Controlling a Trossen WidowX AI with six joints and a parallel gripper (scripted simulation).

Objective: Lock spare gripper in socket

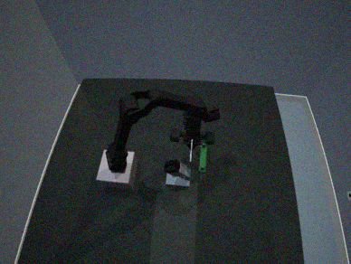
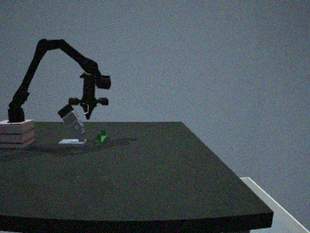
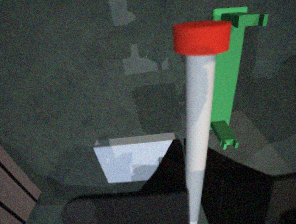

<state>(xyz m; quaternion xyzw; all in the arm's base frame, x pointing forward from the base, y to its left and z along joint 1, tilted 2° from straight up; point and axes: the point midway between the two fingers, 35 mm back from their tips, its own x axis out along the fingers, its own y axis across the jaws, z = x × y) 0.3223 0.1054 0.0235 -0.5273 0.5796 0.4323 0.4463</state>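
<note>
Now: the grey mount socket 11 cm to the right of my gripper tip, 4 cm below it and 4 cm behind it. Also, from my gripper tip: green rest (7 cm below, 6 cm ahead); then spare gripper (11 cm to the right, 6 cm behind, 2 cm above).
</note>
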